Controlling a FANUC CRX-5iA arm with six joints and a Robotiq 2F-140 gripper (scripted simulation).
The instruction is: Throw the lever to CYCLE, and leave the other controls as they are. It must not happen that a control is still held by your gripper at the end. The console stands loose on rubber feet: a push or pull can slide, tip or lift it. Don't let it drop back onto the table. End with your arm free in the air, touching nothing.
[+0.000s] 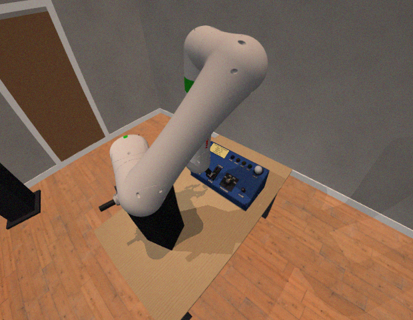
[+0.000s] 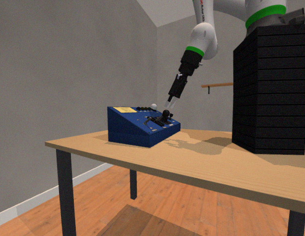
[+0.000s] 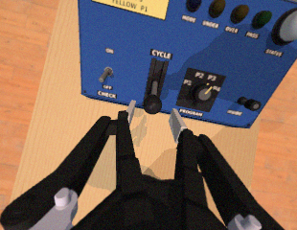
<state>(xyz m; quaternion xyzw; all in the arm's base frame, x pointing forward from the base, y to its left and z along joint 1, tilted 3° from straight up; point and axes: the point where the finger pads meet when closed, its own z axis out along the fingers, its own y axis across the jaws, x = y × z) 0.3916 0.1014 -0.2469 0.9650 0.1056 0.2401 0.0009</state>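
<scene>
Right now my hand is 60 mm short of the black lever, 10 mm to the right of it and 80 mm above it. Also, from my hand: rotary program selector: 120 mm ahead, 100 mm to the right, 90 mm below; blue console: 130 mm ahead, 30 mm to the right, 110 mm below; small toggle: 60 mm ahead, 130 mm to the left, 90 mm below.
</scene>
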